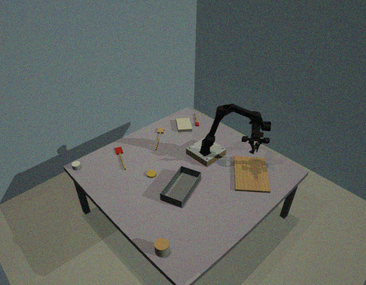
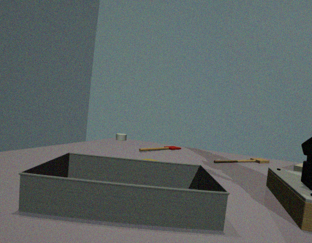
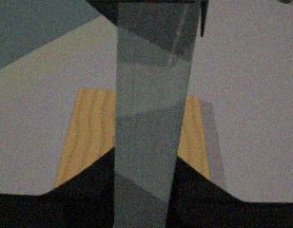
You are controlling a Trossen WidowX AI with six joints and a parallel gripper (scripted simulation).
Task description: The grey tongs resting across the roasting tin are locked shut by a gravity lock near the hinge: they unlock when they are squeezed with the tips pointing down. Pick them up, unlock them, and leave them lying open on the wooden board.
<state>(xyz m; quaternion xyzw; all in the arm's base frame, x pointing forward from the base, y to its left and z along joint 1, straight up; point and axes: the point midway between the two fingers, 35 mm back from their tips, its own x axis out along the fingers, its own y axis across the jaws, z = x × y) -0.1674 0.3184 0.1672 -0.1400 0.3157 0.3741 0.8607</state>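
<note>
My gripper tip is now 19 cm above the wooden board. Round my gripper tip: white block: 79 cm to the right, 18 cm below, 1 cm ahead; yellow disc: 57 cm ahead, 42 cm to the right, 19 cm below; grey roasting tin: 49 cm ahead, 18 cm to the right, 17 cm below.
</note>
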